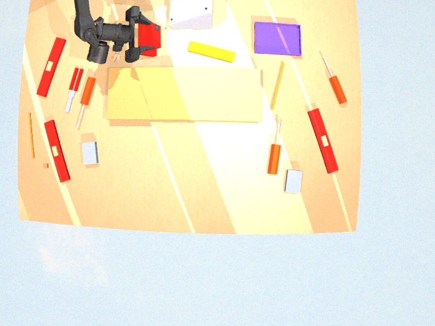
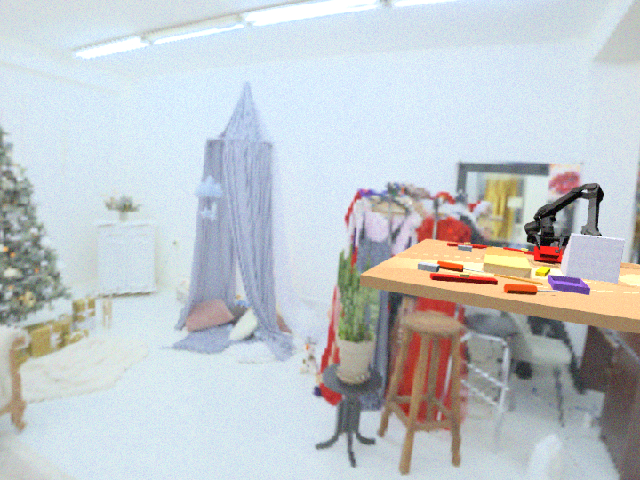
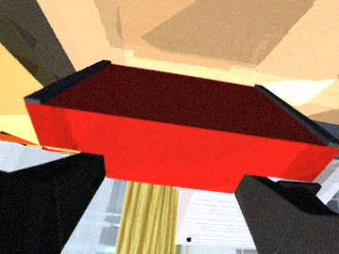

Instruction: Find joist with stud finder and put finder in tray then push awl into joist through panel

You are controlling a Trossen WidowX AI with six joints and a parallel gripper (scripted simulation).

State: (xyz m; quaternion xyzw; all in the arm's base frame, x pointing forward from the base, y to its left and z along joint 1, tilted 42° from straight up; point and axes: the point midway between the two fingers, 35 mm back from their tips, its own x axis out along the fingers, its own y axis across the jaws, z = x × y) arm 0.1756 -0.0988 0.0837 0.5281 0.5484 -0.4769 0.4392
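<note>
Now: gripper tip 20 mm past the red stud finder and 10 mm above it. The rest, counted from my gripper tip: yellow block: 190 mm to the left, 70 mm below, 50 mm ahead; then awl: 140 mm to the right, 70 mm below, 20 mm ahead; then red two-handled tool: 320 mm to the right, 160 mm ahead, 70 mm below.
</note>
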